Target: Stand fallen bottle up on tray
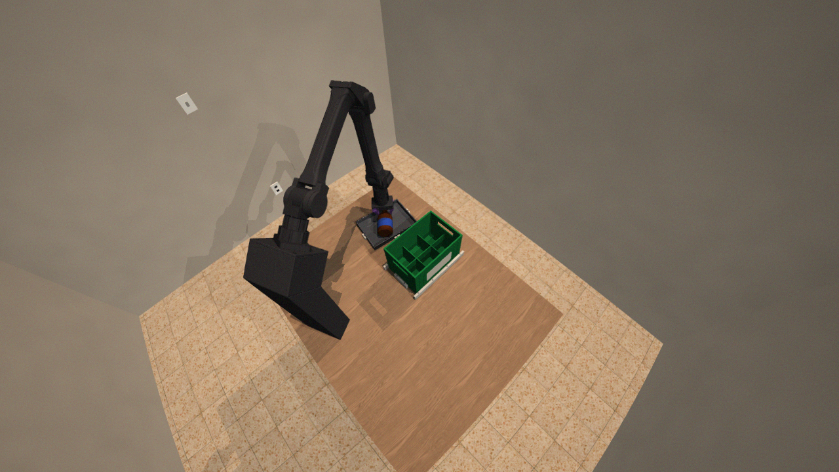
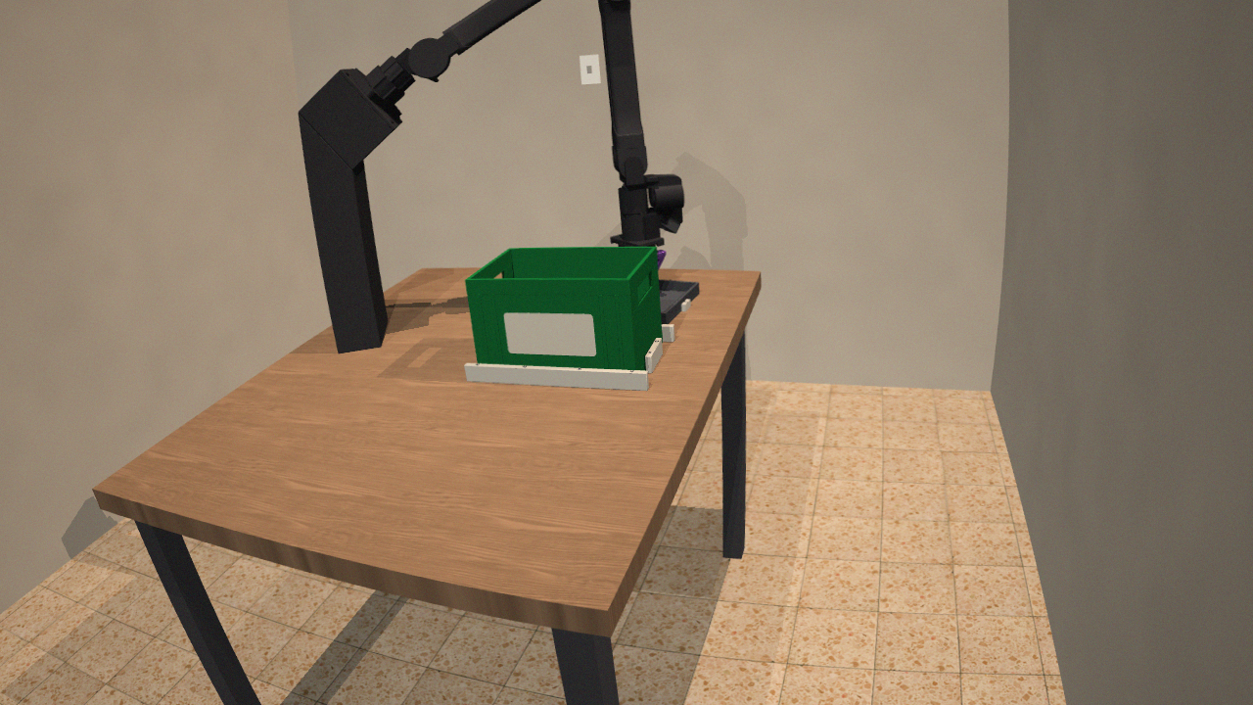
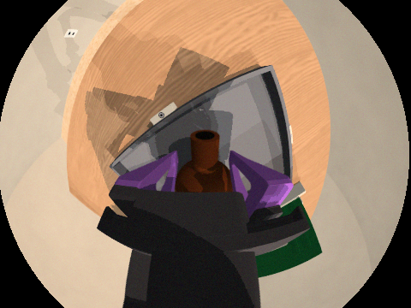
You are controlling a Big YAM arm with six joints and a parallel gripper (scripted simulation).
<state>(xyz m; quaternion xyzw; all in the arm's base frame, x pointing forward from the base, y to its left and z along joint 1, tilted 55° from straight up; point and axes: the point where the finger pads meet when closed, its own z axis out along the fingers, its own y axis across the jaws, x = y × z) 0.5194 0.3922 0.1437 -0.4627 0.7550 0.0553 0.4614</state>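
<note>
The brown bottle is 10 mm behind my hand and 50 mm to the right of it. Round my hand: green crate 110 mm ahead, 300 mm to the right, 40 mm above; tray 40 mm to the right, 30 mm below.
</note>
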